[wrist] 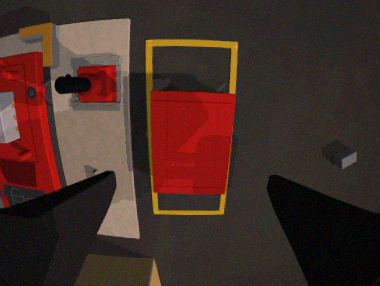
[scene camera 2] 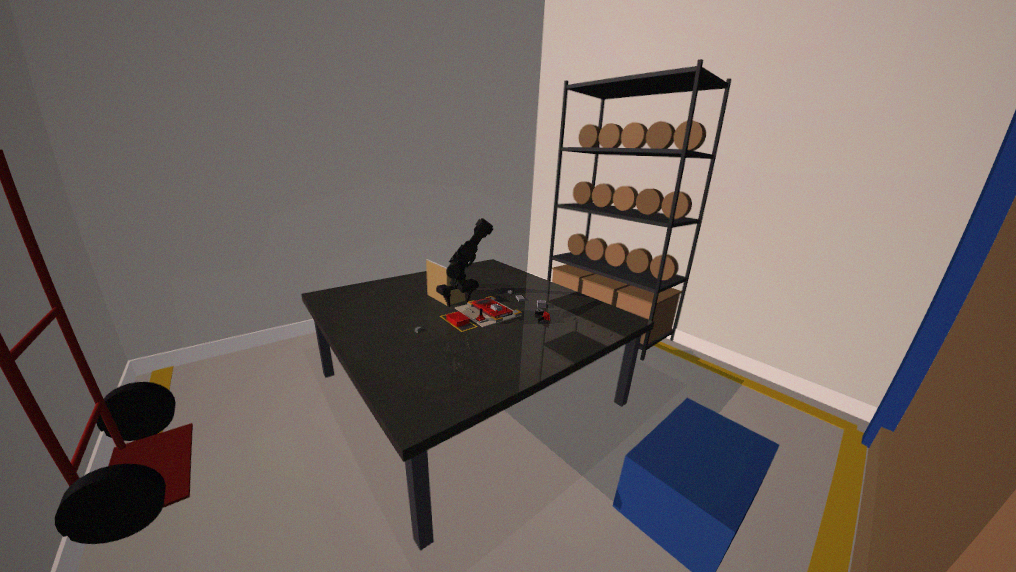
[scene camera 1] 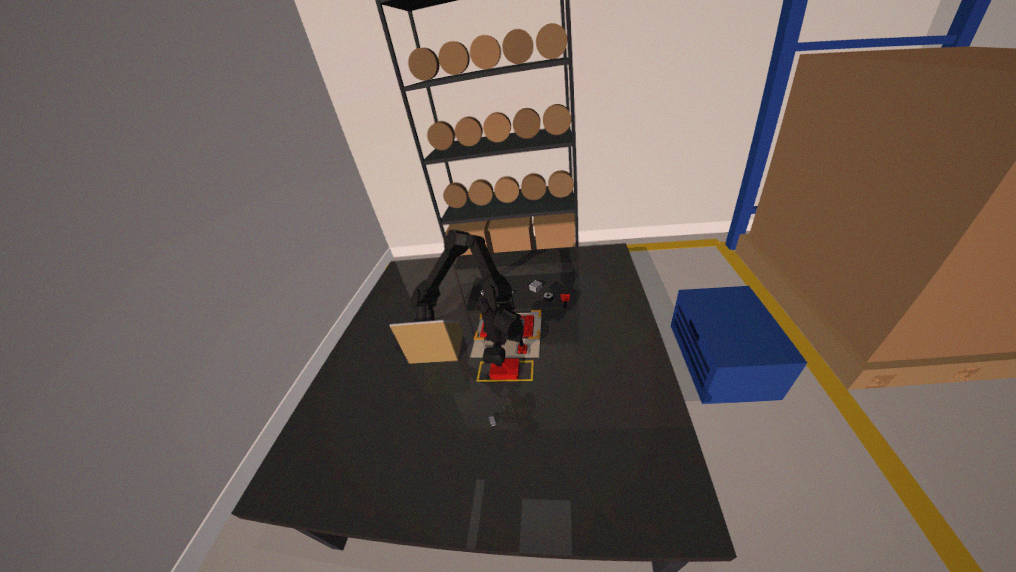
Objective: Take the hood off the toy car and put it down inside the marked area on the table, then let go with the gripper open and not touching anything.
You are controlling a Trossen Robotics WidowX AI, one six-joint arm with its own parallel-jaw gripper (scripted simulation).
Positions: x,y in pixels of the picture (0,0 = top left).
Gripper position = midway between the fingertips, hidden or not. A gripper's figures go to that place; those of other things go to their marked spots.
My gripper (wrist: pixel 193 181) is 10 cm from the lens. A grey base plate (wrist: pixel 94 137) is 20 cm from the lens.
